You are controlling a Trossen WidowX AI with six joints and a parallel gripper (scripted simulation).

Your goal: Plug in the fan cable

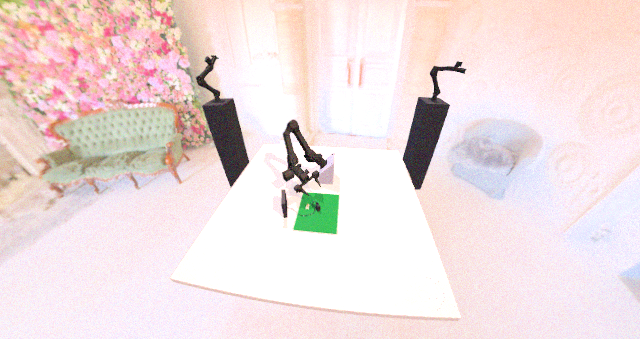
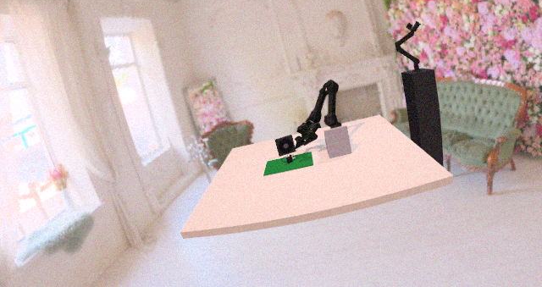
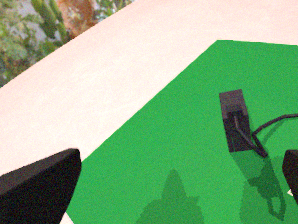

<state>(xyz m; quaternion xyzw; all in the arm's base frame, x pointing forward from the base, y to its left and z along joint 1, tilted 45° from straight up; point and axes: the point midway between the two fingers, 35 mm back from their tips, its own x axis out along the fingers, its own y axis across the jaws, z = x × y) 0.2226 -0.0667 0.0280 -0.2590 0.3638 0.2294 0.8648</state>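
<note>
Right now the dark fan plug is 8 cm ahead of my gripper tip, 2 cm to the left of it and 6 cm below it. The rest, counted from my gripper tip: green board 9 cm ahead, 2 cm to the left, 10 cm below; black fan 9 cm ahead, 17 cm to the right, 2 cm below.
</note>
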